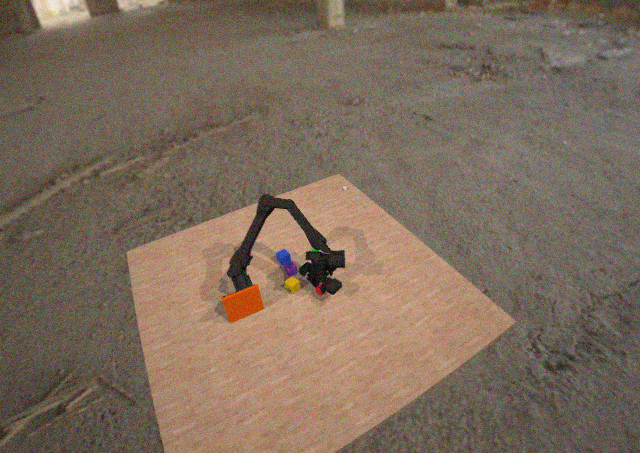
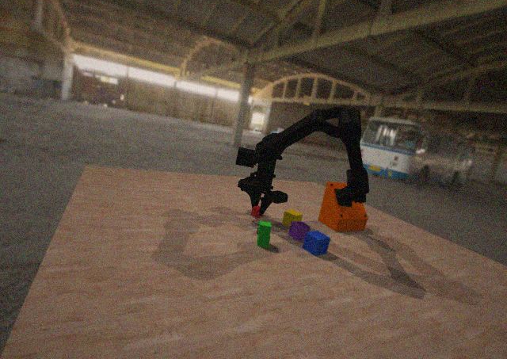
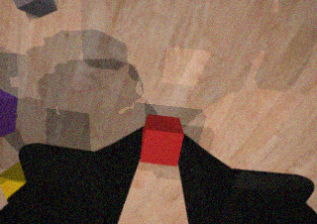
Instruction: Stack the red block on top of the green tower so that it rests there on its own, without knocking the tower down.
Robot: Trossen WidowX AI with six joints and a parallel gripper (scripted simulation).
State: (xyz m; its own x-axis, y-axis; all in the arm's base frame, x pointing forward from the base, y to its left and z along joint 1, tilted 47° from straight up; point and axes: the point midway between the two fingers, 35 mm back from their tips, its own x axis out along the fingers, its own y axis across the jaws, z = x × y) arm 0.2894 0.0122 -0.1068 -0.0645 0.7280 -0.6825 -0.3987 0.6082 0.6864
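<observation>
Right now my gripper tip is 14 cm to the right of the tiny grey cube and 5 cm short of it. The rest, counted from my gripper tip: purple block: 16 cm to the left, 7 cm behind, 1 cm above; then yellow block: 10 cm behind, 7 cm to the left, 1 cm above; then red block: 1 cm above.
</observation>
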